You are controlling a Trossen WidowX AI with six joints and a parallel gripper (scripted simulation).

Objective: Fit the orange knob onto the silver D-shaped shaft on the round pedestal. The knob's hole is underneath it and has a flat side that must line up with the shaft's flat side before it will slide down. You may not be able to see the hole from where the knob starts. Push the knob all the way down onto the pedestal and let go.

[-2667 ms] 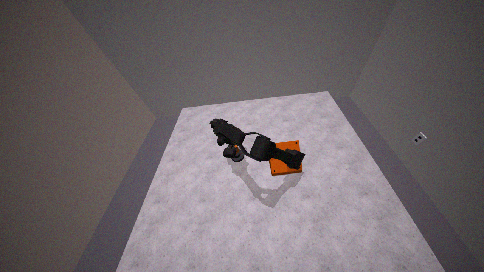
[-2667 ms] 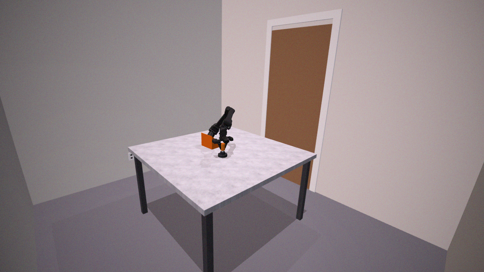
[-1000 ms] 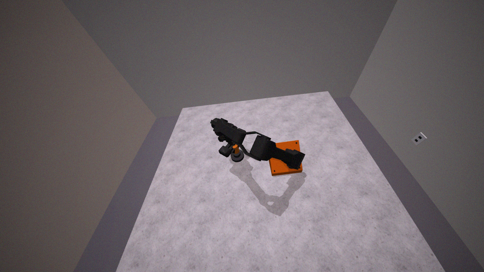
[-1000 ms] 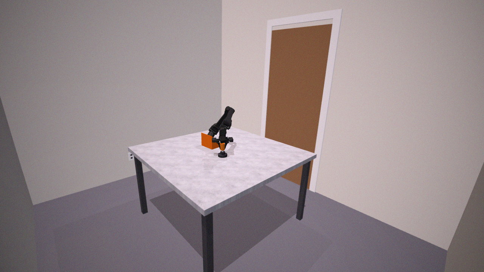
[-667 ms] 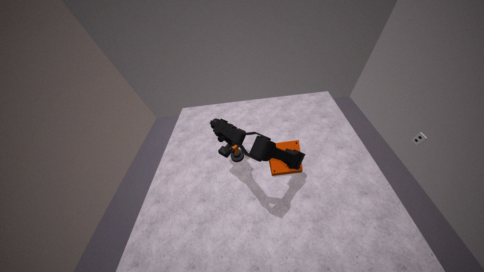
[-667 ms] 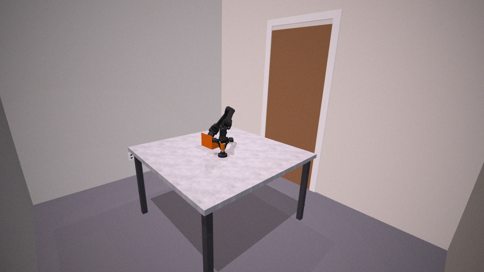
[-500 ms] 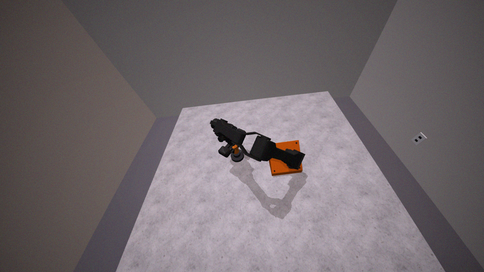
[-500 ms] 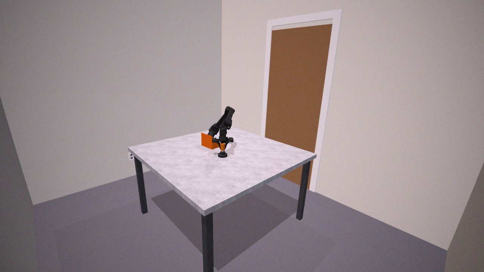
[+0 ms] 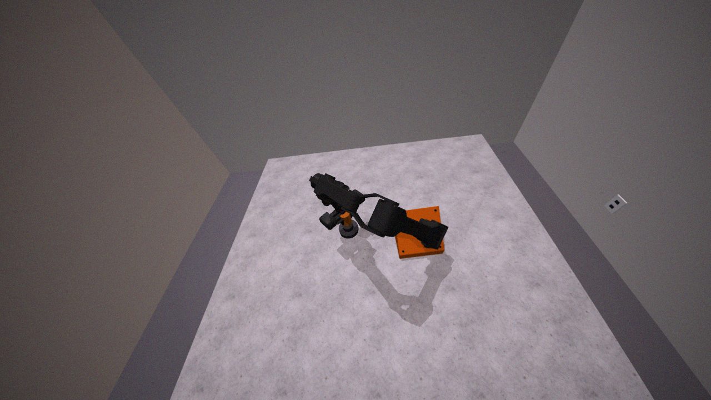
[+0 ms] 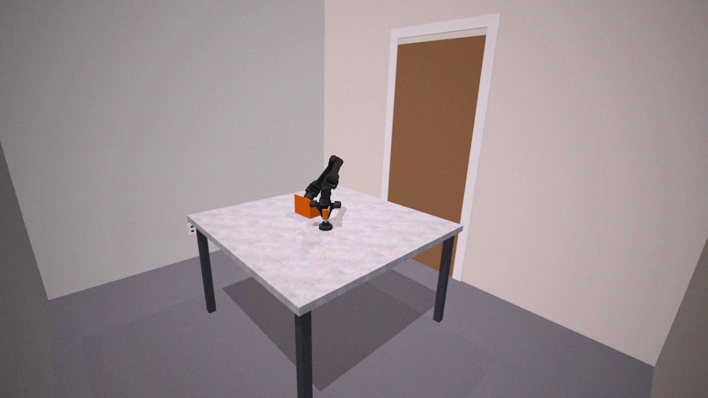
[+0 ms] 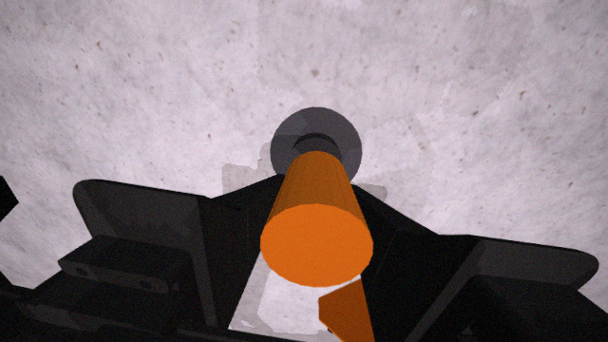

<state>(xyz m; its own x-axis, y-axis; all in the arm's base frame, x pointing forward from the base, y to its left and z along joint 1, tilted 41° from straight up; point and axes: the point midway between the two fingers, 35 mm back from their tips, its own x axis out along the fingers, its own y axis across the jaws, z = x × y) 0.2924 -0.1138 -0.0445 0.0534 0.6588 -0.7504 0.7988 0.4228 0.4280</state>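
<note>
Now: the orange knob 30 mm above my gripper tip. Also, from my gripper tip: round pedestal: 40 mm below.
</note>
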